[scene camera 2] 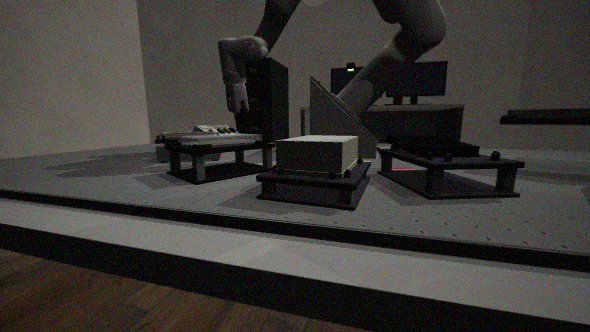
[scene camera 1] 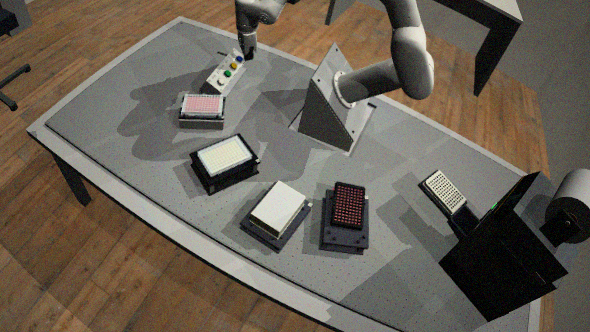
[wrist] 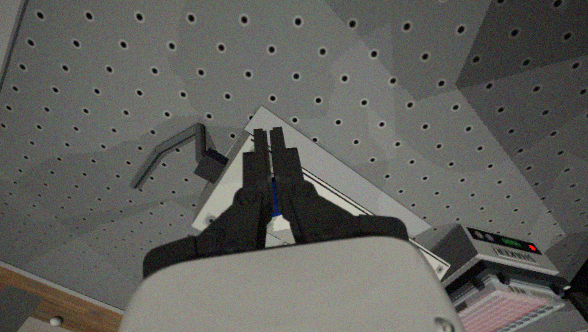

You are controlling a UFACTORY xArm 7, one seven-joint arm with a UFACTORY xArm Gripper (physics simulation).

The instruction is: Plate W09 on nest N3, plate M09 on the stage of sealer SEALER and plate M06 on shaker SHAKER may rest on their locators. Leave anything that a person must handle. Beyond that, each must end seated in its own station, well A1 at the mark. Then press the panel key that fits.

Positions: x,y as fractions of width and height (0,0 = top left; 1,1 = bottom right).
Labels:
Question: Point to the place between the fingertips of the gripper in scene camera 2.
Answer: At 0.41,0.40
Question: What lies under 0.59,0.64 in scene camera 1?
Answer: A black plate with red wells.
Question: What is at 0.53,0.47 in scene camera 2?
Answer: A lidded plate.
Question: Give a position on a white button box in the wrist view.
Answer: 0.57,0.54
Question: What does the gripper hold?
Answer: Nothing.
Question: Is the gripper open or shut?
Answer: Shut.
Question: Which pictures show the black plate with red wells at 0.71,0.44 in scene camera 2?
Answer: Scene camera 2 and scene camera 1 only.

